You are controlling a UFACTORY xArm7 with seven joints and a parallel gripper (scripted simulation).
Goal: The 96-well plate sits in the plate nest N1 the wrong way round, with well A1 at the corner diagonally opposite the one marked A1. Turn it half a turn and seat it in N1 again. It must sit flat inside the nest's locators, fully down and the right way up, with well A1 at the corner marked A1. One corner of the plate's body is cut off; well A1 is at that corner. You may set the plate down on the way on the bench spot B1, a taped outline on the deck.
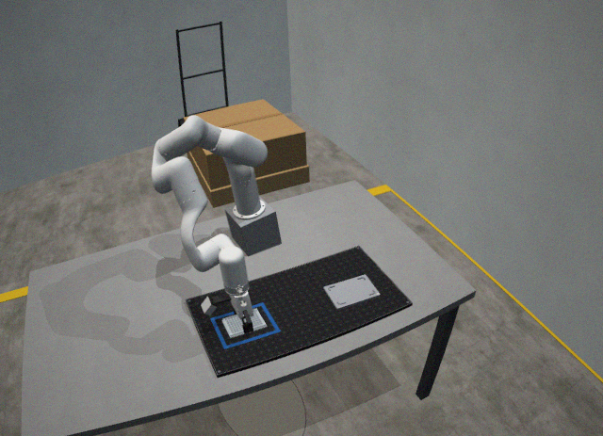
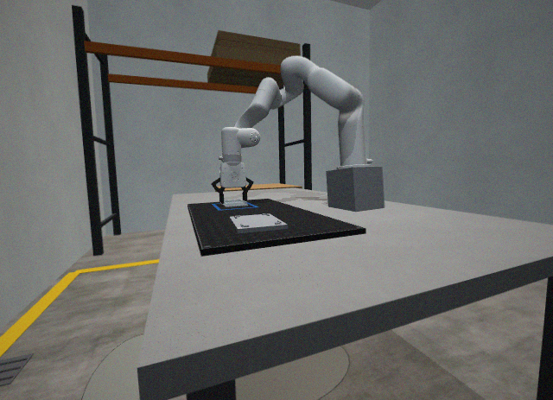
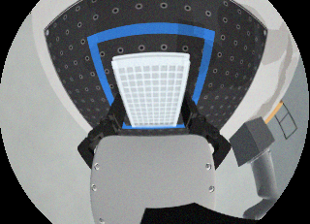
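My gripper is now 10 mm above the white 96-well plate. Also, from my hand: plate nest N1: 380 mm to the left, 90 mm ahead, 20 mm below.
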